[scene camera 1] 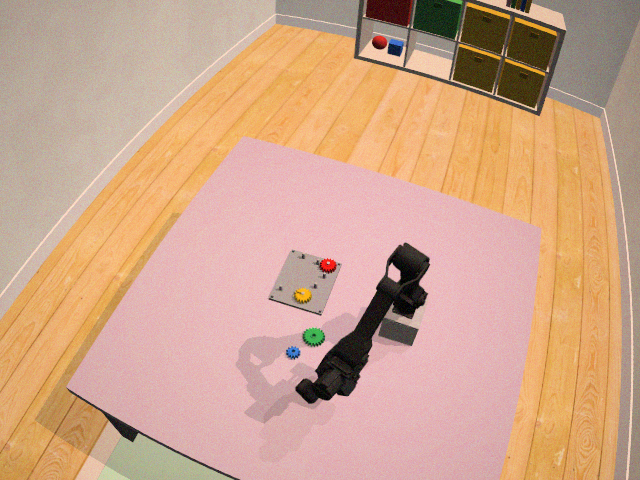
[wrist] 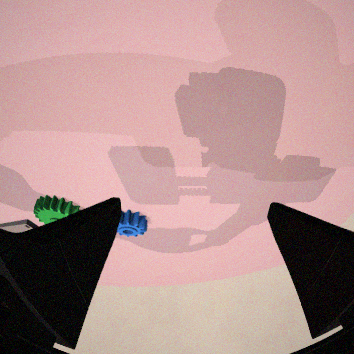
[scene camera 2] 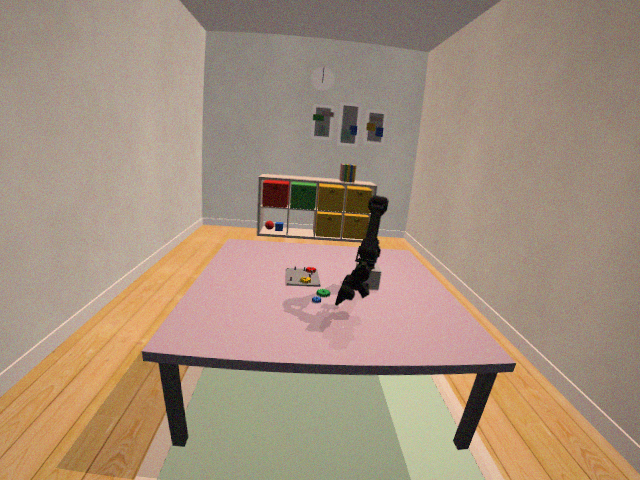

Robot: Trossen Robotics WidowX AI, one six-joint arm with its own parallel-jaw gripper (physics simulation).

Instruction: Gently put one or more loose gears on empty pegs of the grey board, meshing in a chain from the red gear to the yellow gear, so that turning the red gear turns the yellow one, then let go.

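Seen in the pictures: gripper, fingertip midpoint: (scene camera 1: 309, 378) (wrist: 198, 208) (scene camera 2: 337, 301); arm's base, link origin: (scene camera 1: 405, 306).
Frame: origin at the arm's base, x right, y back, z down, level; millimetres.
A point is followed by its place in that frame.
The grey board (scene camera 1: 294, 276) {x 36, y -364, z 97 mm} (scene camera 2: 294, 282) {x -51, y -363, z 98 mm} lies on the table and bears several bare pegs. The red gear (scene camera 1: 327, 265) {x 108, y -283, z 80 mm} (scene camera 2: 310, 269) {x 100, y -287, z 82 mm} is at its back right corner, and the yellow gear (scene camera 1: 302, 295) {x -32, y -307, z 80 mm} (scene camera 2: 305, 280) {x -46, y -309, z 85 mm} is near its front edge. The larger green gear (scene camera 1: 313, 336) {x -141, y -223, z 103 mm} (scene camera 2: 323, 292) {x -163, y -221, z 87 mm} (wrist: 52, 210) {x -156, y -198, z 91 mm} and the small blue gear (scene camera 1: 293, 352) {x -228, y -248, z 89 mm} (scene camera 2: 316, 299) {x -232, y -254, z 90 mm} (wrist: 132, 224) {x -230, y -242, z 92 mm} lie flat and loose on the table, in front of the board. My gripper (wrist: 198, 208) {x -300, y -168, z 57 mm} is open and empty above the table, to the right of the blue gear. Its left finger partly covers both loose gears in the wrist view.
The arm's grey base block (scene camera 1: 398, 330) {x -57, y 6, z 44 mm} (scene camera 2: 374, 280) {x -56, y 33, z 55 mm} stands on the pink table (scene camera 1: 454, 248) {x 388, y 89, z 105 mm} (scene camera 2: 248, 341) {x -563, y -490, z 106 mm}, right of the board. Shadows of the arm fall around the loose gears. A shelf unit (scene camera 1: 356, 41) (scene camera 2: 258, 206) stands by the far wall.
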